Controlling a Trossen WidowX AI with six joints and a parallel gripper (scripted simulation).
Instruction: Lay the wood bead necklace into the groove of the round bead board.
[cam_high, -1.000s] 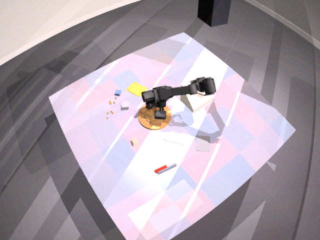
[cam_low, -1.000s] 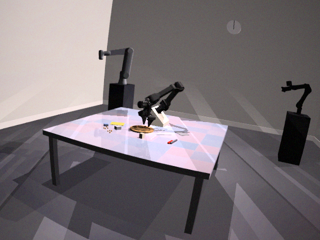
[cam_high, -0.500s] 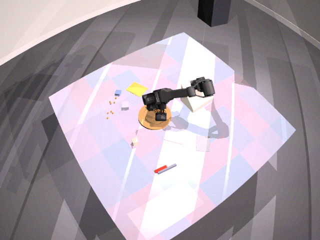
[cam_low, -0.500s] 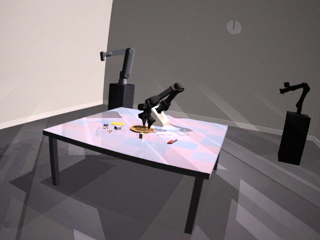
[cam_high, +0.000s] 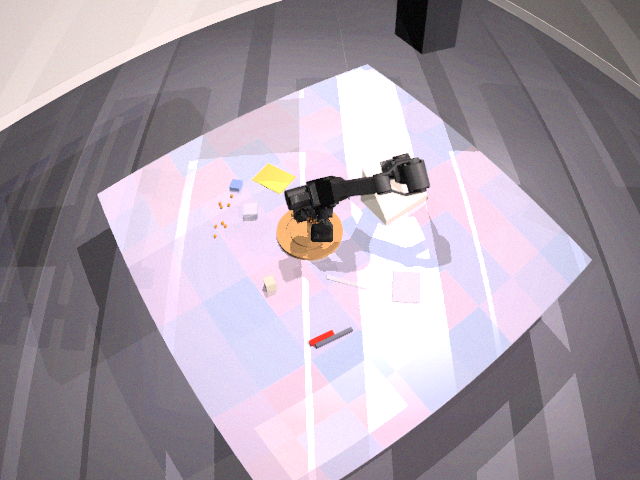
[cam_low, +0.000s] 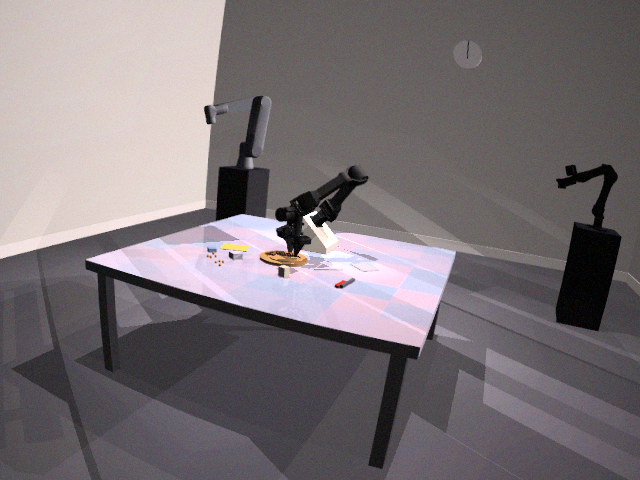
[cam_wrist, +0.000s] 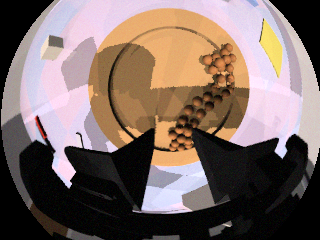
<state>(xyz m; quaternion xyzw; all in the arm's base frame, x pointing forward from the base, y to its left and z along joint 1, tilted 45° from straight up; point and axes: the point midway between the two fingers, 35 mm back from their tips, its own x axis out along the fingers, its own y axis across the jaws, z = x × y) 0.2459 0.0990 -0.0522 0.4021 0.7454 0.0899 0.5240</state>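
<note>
The round bead board is 3 cm ahead of my gripper tip, 2 cm to the right of it and 1 cm below it. Round my gripper tip: cream cube (22 cm ahead, 9 cm to the left); white block (18 cm to the right, 16 cm ahead); thin rod (18 cm to the left, 2 cm ahead, 1 cm below).
</note>
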